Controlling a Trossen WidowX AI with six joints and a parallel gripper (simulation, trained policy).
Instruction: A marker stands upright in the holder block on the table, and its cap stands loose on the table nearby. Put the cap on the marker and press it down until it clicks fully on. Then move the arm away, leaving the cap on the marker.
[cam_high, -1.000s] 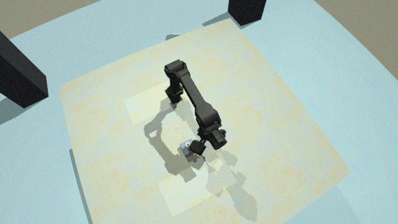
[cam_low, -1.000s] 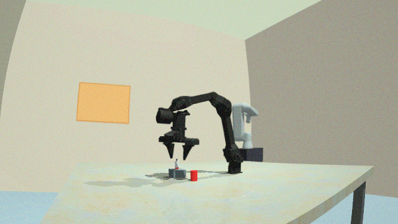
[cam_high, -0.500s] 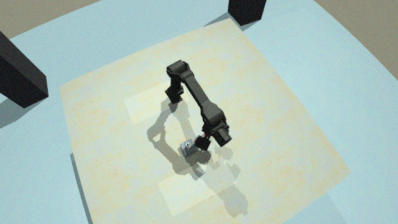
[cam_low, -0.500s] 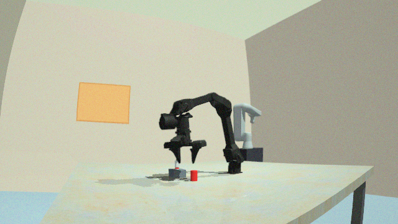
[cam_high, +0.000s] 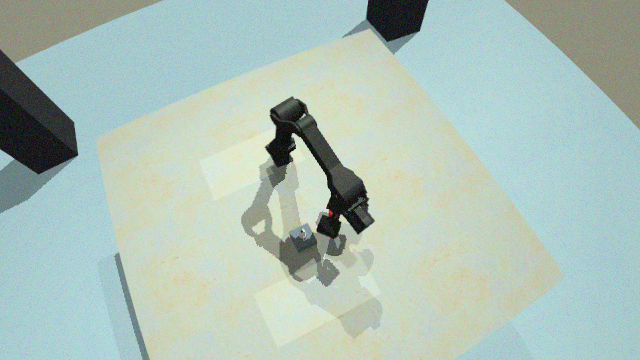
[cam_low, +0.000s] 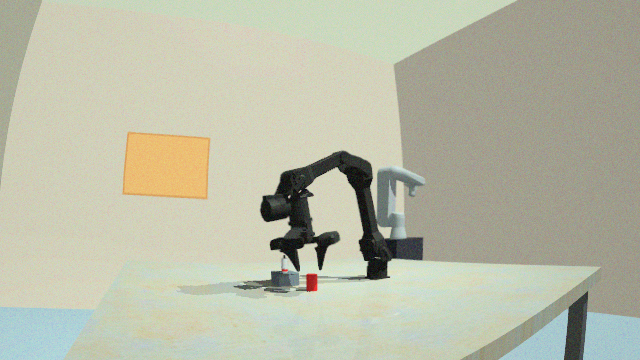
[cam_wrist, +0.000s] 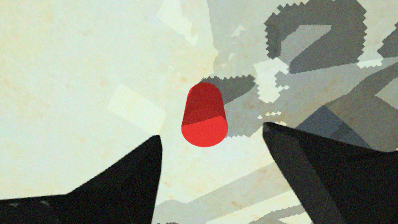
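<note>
Now: the red cap 30 mm below my gripper tip and 10 mm behind it. Round my gripper tip: white marker 120 mm to the right, 20 mm ahead, 10 mm above; grey holder block 120 mm to the right, 40 mm below, 20 mm ahead.
</note>
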